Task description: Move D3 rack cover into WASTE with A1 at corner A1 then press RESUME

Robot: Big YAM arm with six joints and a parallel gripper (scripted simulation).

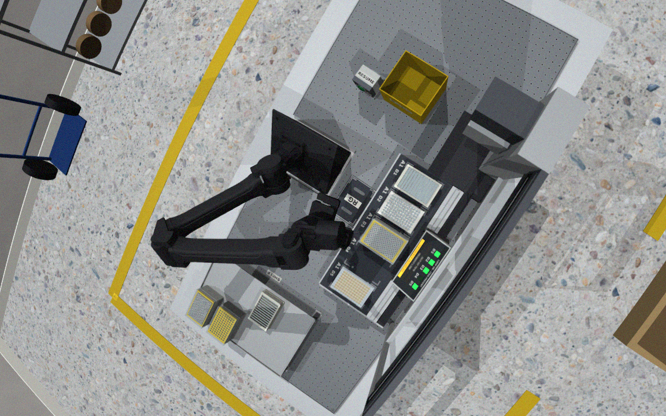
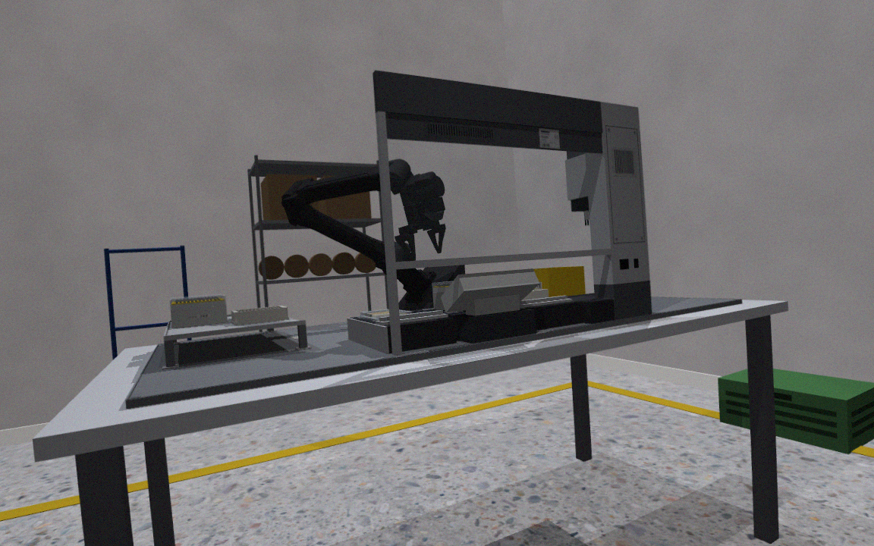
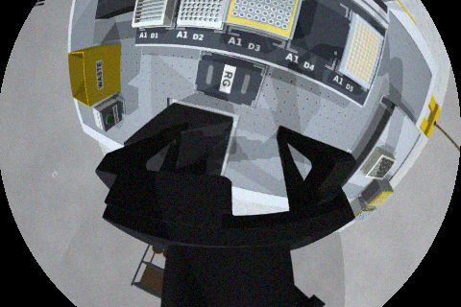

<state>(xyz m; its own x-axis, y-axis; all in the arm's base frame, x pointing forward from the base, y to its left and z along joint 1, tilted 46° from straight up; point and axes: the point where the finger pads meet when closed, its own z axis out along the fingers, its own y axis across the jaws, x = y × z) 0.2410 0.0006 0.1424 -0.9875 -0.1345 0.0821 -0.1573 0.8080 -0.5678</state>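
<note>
Now: the clear cover 170 mm ahead of my hand and 80 mm below it. Also, from my hand: plate: 170 mm ahead, 100 mm to the left, 140 mm below; then frame bar: 350 mm ahead, 40 mm to the left, 30 mm below; then tip rack: 160 mm ahead, 10 mm to the right, 110 mm below.
</note>
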